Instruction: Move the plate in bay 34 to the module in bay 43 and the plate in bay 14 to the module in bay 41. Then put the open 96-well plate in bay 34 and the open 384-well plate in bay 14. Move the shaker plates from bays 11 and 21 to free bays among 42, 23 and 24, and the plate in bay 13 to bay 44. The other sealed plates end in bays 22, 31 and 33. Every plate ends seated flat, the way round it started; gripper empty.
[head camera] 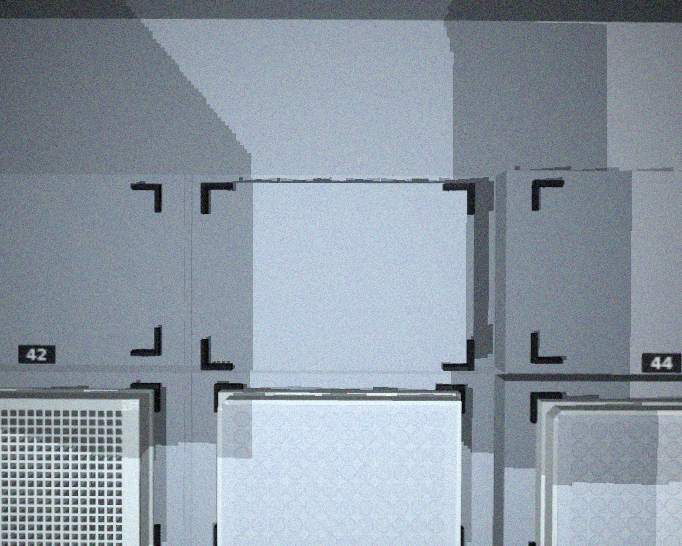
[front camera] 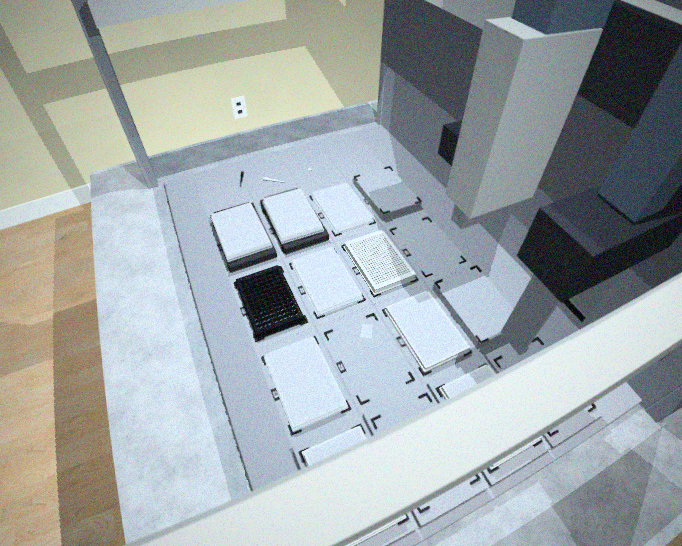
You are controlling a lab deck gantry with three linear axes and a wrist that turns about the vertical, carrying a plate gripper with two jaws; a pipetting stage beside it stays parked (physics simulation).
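Pixels of known places: gripper, fingertip midpoint: (front camera: 544,325); robot's base, origin of the base link: (front camera: 214,226).
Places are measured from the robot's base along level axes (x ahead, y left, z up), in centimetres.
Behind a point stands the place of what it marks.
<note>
The sealed plates of bay 34 (front camera: 463,386) {z 2.9, x 50.8, y 24.4 cm} (head camera: 605,523) {z 2.9, x 51.9, y 24.4 cm} and bay 14 (front camera: 335,444) {z 2.9, x 50.4, y 4.4 cm} sit in their bays, partly cut off by a beam in the front view. Module 43 (front camera: 477,307) {z 1.9, x 39.9, y 35.3 cm} (head camera: 352,273) {z 1.9, x 39.8, y 36.3 cm} and module 41 (front camera: 401,197) {z 1.9, x 10.2, y 37.9 cm} carry no plate. The black open 96-well plate (front camera: 270,301) {z 1.4, x 23.8, y 4.3 cm} sits in bay 12, the white open 384-well plate (front camera: 379,261) {z 1.4, x 23.6, y 25.3 cm} (head camera: 62,483) {z 1.4, x 25.1, y 25.5 cm} in bay 32. Shaker plates stand in bays 11 (front camera: 241,232) {z 3.7, x 8.0, y 4.2 cm} and 21 (front camera: 294,213) {z 3.7, x 7.3, y 15.1 cm}. Sealed plates lie in bays 13 (front camera: 307,381) {z 1.4, x 39.9, y 4.6 cm}, 22 (front camera: 328,281) {z 1.5, x 24.0, y 15.0 cm}, 31 (front camera: 344,205) {z 1.4, x 7.0, y 26.1 cm} and 33 (front camera: 427,331) {z 1.4, x 40.0, y 25.3 cm} (head camera: 341,483) {z 1.4, x 39.3, y 25.6 cm}. The gripper's jaws cannot be made out.
A white column (front camera: 500,119) {z 39.5, x 41.9, y 24.3 cm}, a blue column (front camera: 648,147) {z 41.6, x 51.9, y 29.9 cm} and a dark block (front camera: 546,250) {z 32.6, x 51.6, y 23.9 cm} hang over the deck's right side. A pale beam (front camera: 398,435) {z 40.0, x 61.1, y 2.9 cm} crosses the front view. Bay 42 (front camera: 429,247) {z 0.0, x 23.5, y 36.6 cm} (head camera: 73,261) {z 0.0, x 24.8, y 36.8 cm}, bay 44 (head camera: 574,273) {z 1.5, x 51.1, y 36.3 cm} and bay 23 (front camera: 364,352) {z 0.0, x 38.4, y 14.8 cm} hold no plate.
</note>
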